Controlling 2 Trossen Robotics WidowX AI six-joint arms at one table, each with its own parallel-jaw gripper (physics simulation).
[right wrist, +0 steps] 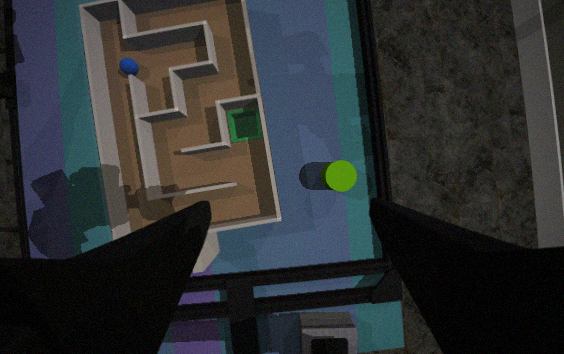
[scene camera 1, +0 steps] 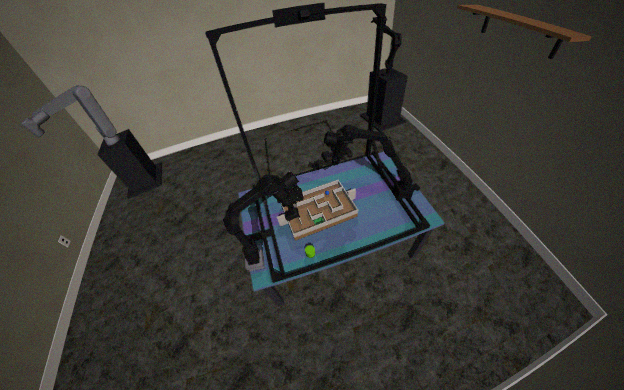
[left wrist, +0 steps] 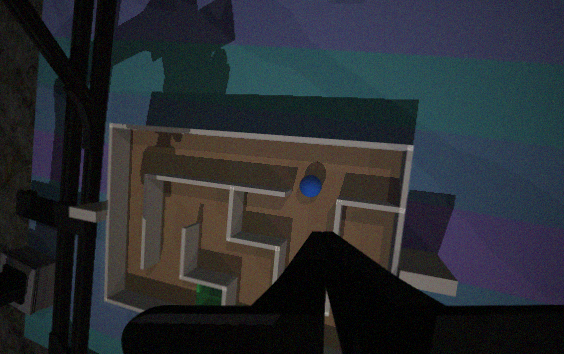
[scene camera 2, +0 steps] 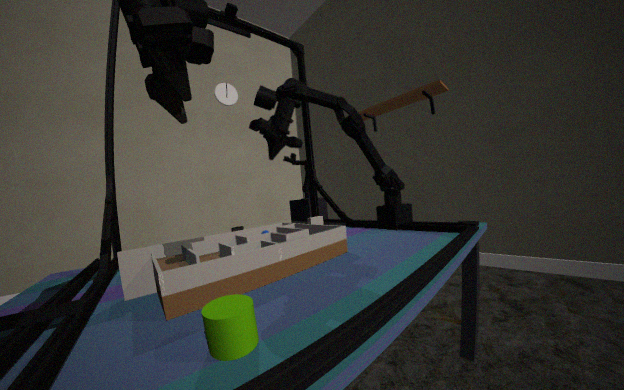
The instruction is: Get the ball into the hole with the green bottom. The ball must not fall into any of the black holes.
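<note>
A wooden maze board (scene camera 1: 326, 227) (scene camera 2: 252, 263) (left wrist: 298, 140) (right wrist: 264, 158) with white walls lies on the table. The blue ball (scene camera 1: 327, 192) (scene camera 2: 264, 232) (left wrist: 310, 186) (right wrist: 129, 66) rests in a far corridor of the maze. The green-bottomed hole (scene camera 1: 318, 221) (left wrist: 208, 296) (right wrist: 245, 125) sits by the near long wall. My left gripper (scene camera 1: 327, 156) (scene camera 2: 273, 155) (left wrist: 321, 241) is shut and empty, hanging high over the board's far side. My right gripper (scene camera 1: 291, 214) (scene camera 2: 175, 112) (right wrist: 290, 207) is open and empty, above the board's left end.
A lime green cylinder (scene camera 1: 310, 251) (scene camera 2: 230, 326) (right wrist: 340, 175) stands on the table in front of the board. A black frame rail (scene camera 2: 368, 325) (right wrist: 372, 105) runs along the table edges. White tabs (scene camera 1: 351, 193) (left wrist: 428, 281) stick out from the board's ends.
</note>
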